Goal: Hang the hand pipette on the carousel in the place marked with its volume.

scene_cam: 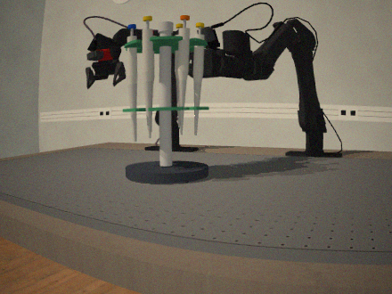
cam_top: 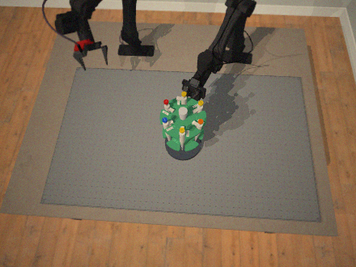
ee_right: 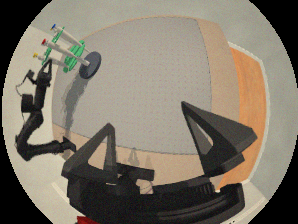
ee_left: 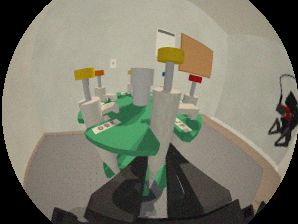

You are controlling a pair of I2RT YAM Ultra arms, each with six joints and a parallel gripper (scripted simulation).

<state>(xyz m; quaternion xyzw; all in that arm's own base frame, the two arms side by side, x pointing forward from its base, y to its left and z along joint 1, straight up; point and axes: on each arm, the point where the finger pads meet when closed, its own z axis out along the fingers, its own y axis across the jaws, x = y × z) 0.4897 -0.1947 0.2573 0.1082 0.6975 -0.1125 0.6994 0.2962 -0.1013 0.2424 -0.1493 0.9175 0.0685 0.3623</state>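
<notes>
The pipette lies 1 cm to the right of my left hand and 2 cm below it.
</notes>
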